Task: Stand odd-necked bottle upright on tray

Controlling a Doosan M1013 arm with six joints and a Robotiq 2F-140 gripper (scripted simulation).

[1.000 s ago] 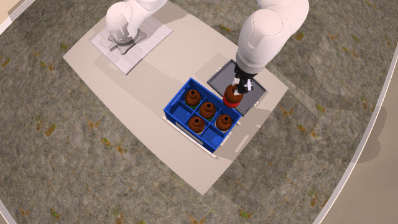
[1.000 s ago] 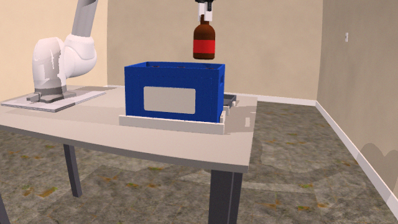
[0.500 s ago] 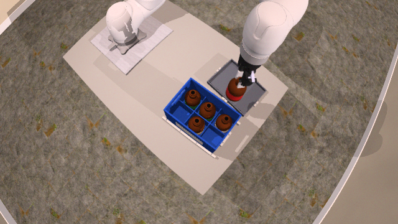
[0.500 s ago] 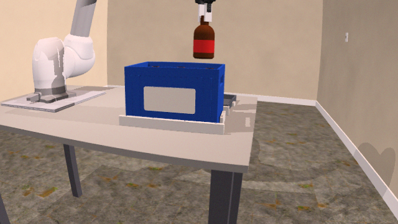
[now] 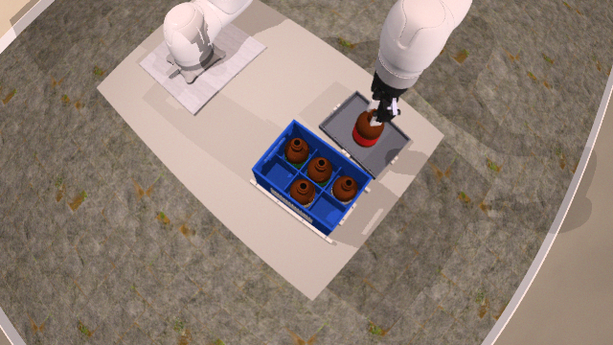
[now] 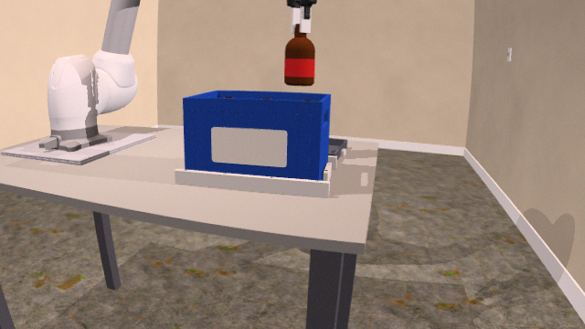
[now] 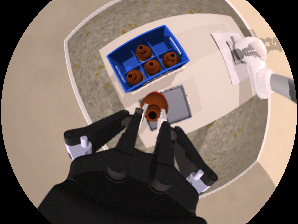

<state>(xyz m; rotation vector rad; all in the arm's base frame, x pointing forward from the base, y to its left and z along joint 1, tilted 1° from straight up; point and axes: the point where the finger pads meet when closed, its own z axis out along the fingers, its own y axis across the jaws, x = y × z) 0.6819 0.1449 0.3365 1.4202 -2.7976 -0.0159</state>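
My hand is 90 mm above the bottle. From my hand the other things lie so: crate: 20 mm behind, 180 mm to the right, 270 mm below; then dark grey tray: 30 mm behind, 80 mm to the left, 340 mm below.
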